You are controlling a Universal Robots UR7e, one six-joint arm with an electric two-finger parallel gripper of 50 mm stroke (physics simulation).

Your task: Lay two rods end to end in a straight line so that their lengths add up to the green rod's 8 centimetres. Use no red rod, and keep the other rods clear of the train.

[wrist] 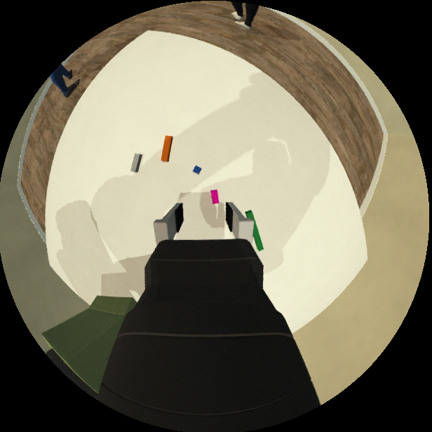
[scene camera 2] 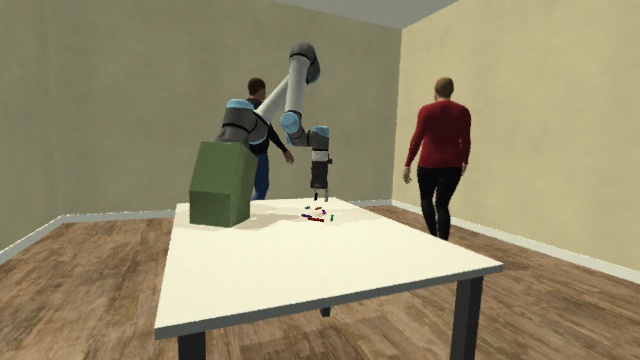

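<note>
My gripper is open and empty, pointing down above the table. In the wrist view a magenta rod lies just beyond the finger gap, nearer the right finger. The green rod lies outside the right finger. A small blue block lies beyond the magenta rod. An orange rod and a shorter grey rod lie farther off, side by side and apart. A purple rod and a red rod lie close together; neither shows in the wrist view.
The rods lie on the white table. The green arm pedestal stands at the table's left side in the scene view. Two people, one in red and one in dark clothes, stand beyond the table.
</note>
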